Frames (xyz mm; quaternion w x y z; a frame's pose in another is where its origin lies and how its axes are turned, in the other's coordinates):
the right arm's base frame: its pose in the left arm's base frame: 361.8 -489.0 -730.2 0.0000 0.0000 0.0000 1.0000
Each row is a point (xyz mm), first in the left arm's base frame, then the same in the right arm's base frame.
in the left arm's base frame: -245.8 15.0 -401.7
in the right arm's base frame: 607.6 -504.0 328.5
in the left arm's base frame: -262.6 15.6 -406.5
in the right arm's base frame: 624.4 -504.6 323.7
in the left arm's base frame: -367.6 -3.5 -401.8
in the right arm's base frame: 729.4 -485.5 328.4
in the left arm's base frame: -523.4 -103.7 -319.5
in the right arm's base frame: 885.2 -385.3 410.7
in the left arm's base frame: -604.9 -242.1 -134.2
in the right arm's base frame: 966.7 -246.9 596.0
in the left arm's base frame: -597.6 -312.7 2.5
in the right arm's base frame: 959.4 -176.3 732.7
